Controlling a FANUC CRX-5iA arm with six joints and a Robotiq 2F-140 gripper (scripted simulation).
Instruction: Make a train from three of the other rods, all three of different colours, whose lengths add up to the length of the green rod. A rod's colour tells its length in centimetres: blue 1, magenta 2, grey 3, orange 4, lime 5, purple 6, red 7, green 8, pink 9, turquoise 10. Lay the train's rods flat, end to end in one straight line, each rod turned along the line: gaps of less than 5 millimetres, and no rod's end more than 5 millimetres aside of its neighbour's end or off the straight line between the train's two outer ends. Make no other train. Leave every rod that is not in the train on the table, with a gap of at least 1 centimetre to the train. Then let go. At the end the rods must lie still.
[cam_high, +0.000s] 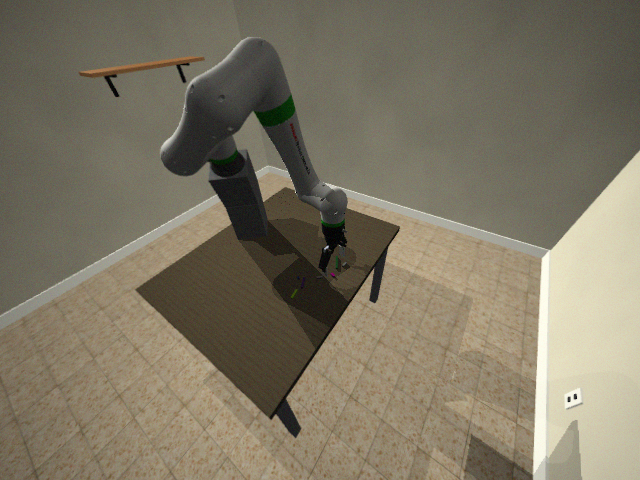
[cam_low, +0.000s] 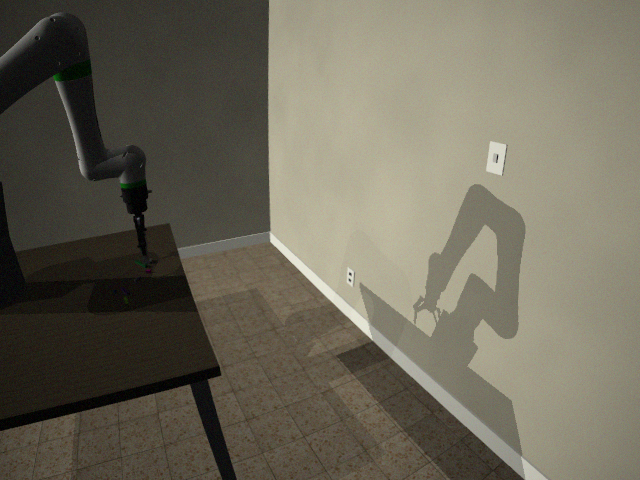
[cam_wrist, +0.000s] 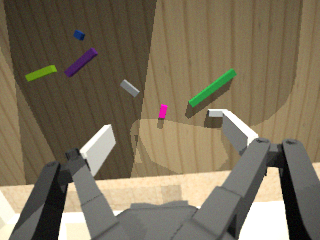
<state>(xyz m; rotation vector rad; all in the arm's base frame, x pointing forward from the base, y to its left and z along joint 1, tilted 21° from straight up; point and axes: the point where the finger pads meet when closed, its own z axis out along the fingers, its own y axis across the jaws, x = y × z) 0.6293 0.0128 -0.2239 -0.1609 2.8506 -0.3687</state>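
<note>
Right now my hand is 12 cm past the blue rod, 12 cm to the left of it and 8 cm above it. From my hand the other things lie so: magenta rod 1 cm to the right, 8 cm below; then green rod 4 cm behind, 7 cm to the left, 8 cm below; then purple rod 9 cm behind, 13 cm to the right, 8 cm below.
</note>
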